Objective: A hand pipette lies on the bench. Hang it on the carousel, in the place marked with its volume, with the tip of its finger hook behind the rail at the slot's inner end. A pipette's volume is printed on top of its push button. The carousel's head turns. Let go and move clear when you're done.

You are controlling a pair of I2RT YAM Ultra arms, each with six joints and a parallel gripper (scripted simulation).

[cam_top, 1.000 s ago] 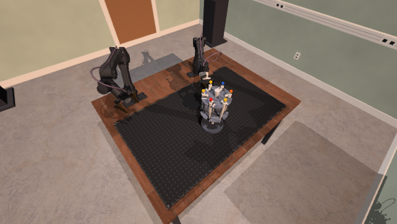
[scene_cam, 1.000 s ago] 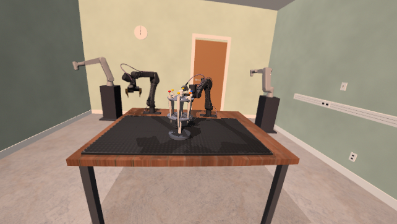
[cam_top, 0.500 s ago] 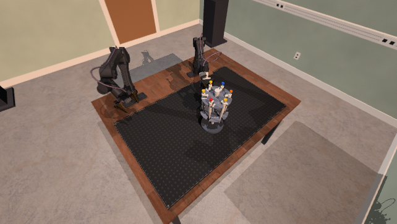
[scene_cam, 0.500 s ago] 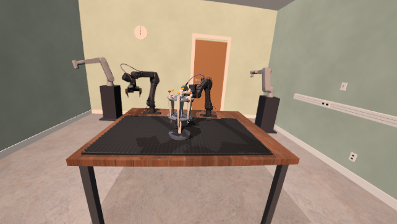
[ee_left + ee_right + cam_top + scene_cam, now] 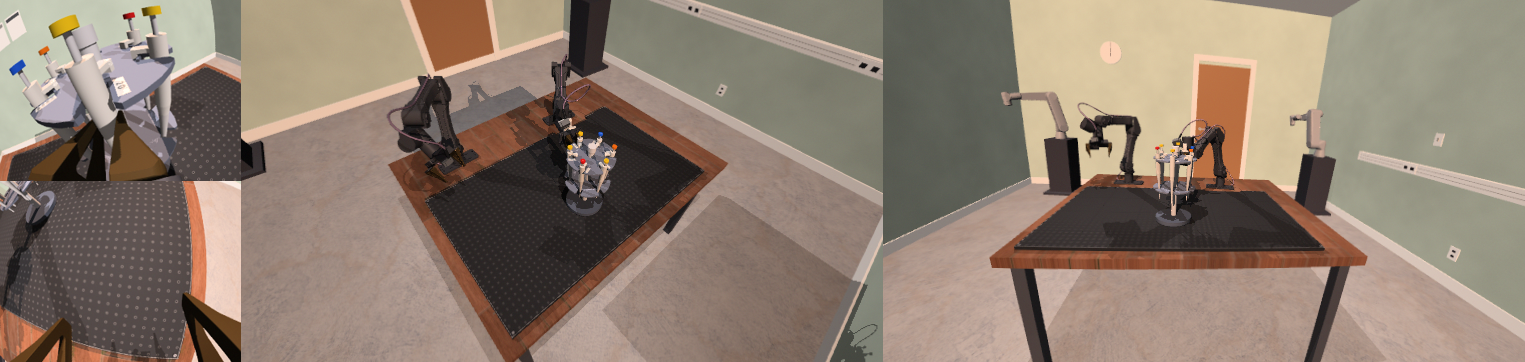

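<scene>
Right now the pipette is 20 mm below my left hand, 10 mm to the right of it and 10 mm ahead of it.
</scene>
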